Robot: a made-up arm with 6 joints.
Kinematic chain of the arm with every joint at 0, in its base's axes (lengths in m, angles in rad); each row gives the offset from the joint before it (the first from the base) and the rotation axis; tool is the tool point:
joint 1: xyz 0 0 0.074 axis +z
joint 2: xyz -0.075 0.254 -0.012 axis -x
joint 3: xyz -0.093 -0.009 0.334 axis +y
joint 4: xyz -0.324 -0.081 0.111 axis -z
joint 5: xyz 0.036 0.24 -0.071 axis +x
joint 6: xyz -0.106 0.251 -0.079 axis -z
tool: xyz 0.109 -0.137 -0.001
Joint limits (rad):
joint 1: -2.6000..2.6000
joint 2: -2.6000..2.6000
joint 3: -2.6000..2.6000
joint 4: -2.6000..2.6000
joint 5: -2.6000..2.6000
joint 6: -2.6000..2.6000
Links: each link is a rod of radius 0.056 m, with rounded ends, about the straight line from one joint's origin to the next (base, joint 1, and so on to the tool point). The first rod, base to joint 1, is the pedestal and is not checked.
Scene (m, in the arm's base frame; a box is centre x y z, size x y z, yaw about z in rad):
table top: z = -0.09
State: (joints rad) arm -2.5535 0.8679 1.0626 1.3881 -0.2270 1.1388
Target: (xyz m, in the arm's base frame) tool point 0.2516 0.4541 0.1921
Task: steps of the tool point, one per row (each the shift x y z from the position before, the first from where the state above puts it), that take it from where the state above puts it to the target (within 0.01 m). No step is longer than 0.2 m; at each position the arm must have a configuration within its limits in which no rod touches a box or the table.
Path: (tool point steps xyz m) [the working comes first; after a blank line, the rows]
Joints at the target: -0.9349 0.8862 1.0873 1.7782 -0.3429 1.5229
Straight joint move there: clear.

1: 0.0608 0.1598 -0.0034
2: 0.0135 0.1667 -0.0027
3: -0.0331 0.1601 -0.0017
4: -0.0749 0.1405 -0.0004
5: -0.1088 0.1105 0.0010
6: -0.1321 0.0726 0.0028

